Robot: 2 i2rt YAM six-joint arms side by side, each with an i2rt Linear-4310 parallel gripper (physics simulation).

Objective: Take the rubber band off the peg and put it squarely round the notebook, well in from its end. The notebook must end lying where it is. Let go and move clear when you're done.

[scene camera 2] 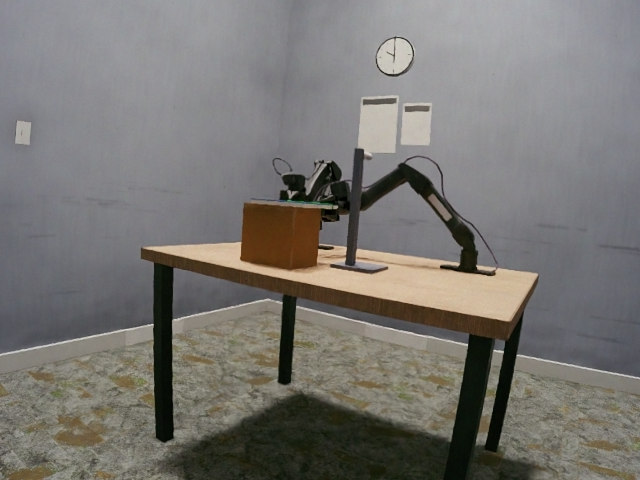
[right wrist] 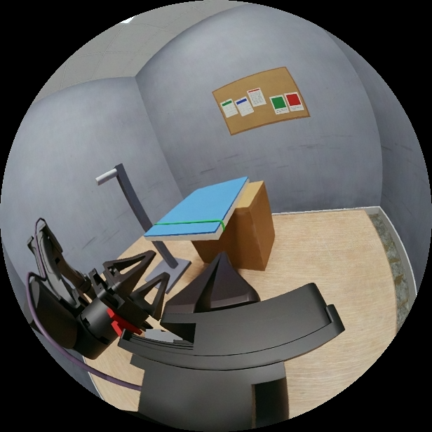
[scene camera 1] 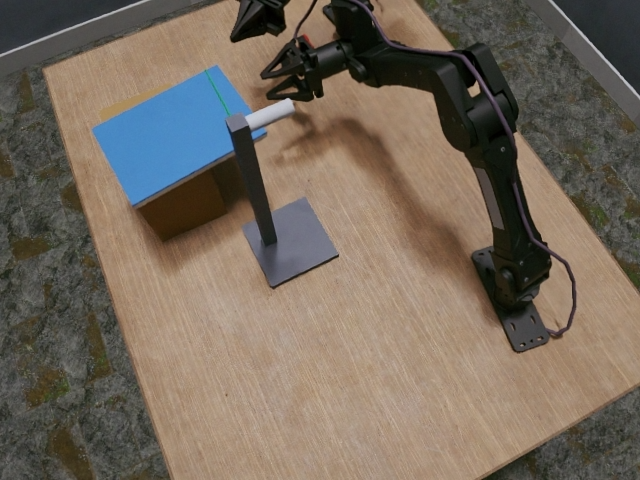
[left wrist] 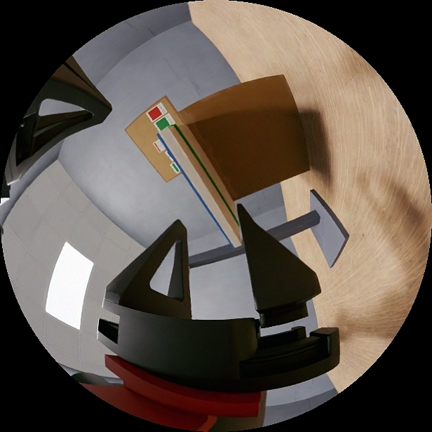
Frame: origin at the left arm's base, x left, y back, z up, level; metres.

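Seen in the pictures: left gripper, fingertip midpoint: (scene camera 1: 263, 87); right gripper, fingertip midpoint: (scene camera 2: 289, 200) (scene camera 1: 231, 40); left arm's base, link origin: (scene camera 2: 467, 271) (scene camera 1: 508, 296).
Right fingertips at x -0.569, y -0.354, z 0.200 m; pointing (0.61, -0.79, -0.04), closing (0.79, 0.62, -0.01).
Pixels of each thing's top centre, then the offset from my right fingertips to it. "spot": a spot on its surface instead.
- green rubber band, surface spot: (scene camera 1: 217, 91) spot: dx +0.110, dy -0.050, dz +0.000 m
- blue notebook, top centre: (scene camera 1: 177, 130) (scene camera 2: 296, 201) dx +0.165, dy -0.134, dz -0.004 m
- brown box, top centre: (scene camera 1: 150, 136) (scene camera 2: 282, 205) dx +0.152, dy -0.182, dz -0.018 m
- white peg, top centre: (scene camera 1: 267, 110) dx +0.317, dy +0.006, dz +0.174 m
- peg's grey post, top centre: (scene camera 1: 236, 121) (scene camera 2: 359, 148) dx +0.324, dy -0.035, dz +0.178 m
The green rubber band (scene camera 1: 217, 91) (left wrist: 204, 171) (right wrist: 190, 222) is round the blue notebook (scene camera 1: 165, 139) (right wrist: 205, 202), near its overhanging end. It crosses the top slightly askew to that end, closer to it at the far side in scene camera 1, and also runs along the underside. The notebook lies flat on a brown box (scene camera 1: 186, 206) (scene camera 2: 279, 235). The white peg (scene camera 1: 271, 113) (right wrist: 106, 177) is bare. My left gripper (scene camera 1: 265, 86) (left wrist: 208, 217) (right wrist: 160, 262) is part open and empty, off the notebook's end. My right gripper (scene camera 1: 235, 36) (right wrist: 224, 256) is shut and empty, apart from the notebook.
The peg's grey post (scene camera 1: 253, 180) (scene camera 2: 354, 206) stands on a square base (scene camera 1: 294, 242) and hides part of the notebook's near corner in scene camera 1. The two grippers are close together there. The left arm reaches over the table from the right.
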